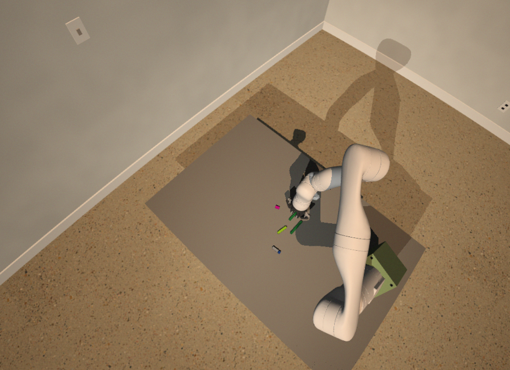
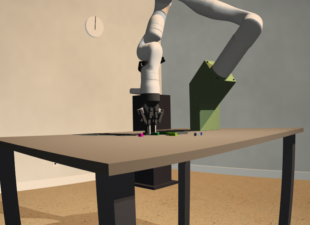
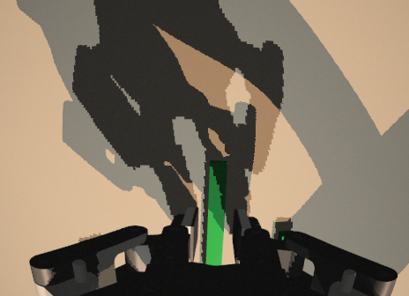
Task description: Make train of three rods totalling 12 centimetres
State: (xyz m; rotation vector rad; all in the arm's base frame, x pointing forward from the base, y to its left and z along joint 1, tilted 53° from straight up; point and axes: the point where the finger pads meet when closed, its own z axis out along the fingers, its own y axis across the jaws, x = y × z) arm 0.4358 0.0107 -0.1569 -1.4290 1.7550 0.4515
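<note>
Right now the green rod is 1 cm below my hand. Also, from my hand: magenta rod 9 cm ahead, 3 cm to the left, 1 cm below; then lime rod 10 cm to the left, 1 cm below; then grey rod 19 cm to the left, 4 cm behind, 1 cm below.
</note>
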